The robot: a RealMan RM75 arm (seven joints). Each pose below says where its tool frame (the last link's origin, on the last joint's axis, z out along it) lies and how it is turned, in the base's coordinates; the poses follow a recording.
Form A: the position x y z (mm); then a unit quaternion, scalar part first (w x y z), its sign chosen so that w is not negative.
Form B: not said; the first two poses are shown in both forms.
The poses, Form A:
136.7 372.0 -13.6 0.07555 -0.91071 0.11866 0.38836
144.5 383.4 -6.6 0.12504 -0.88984 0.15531 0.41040
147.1 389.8 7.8 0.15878 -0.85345 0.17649 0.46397
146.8 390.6 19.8 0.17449 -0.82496 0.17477 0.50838
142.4 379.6 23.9 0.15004 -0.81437 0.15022 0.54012
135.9 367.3 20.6 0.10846 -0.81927 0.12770 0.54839
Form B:
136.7 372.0 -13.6 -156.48 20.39 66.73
144.5 383.4 -6.6 -148.55 25.93 68.51
147.1 389.8 7.8 -139.80 28.91 76.00
146.8 390.6 19.8 -133.97 28.38 82.56
142.4 379.6 23.9 -134.05 24.73 88.91
135.9 367.3 20.6 -138.08 21.52 92.43

